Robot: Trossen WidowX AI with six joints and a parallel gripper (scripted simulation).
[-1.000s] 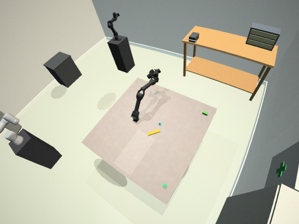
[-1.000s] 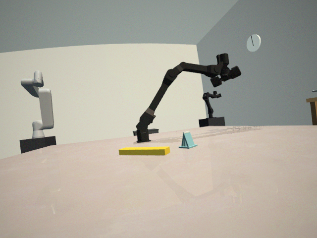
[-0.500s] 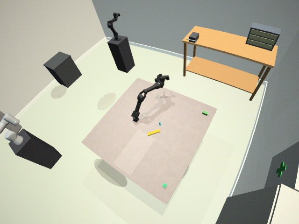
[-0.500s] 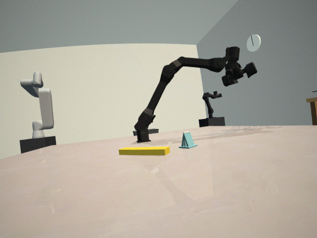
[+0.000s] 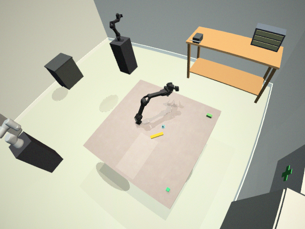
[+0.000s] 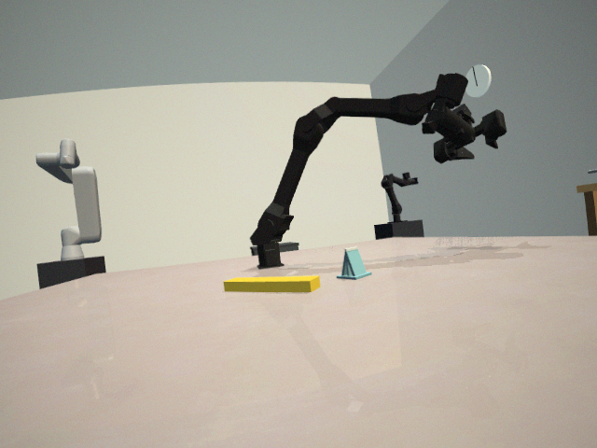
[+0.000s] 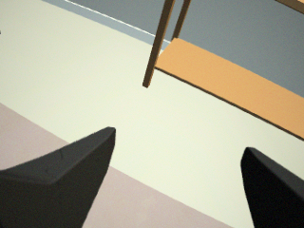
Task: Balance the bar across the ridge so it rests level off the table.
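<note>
Right now my gripper tip is 60 cm to the left of the yellow bar, 22 cm above it and 11 cm short of it.
</note>
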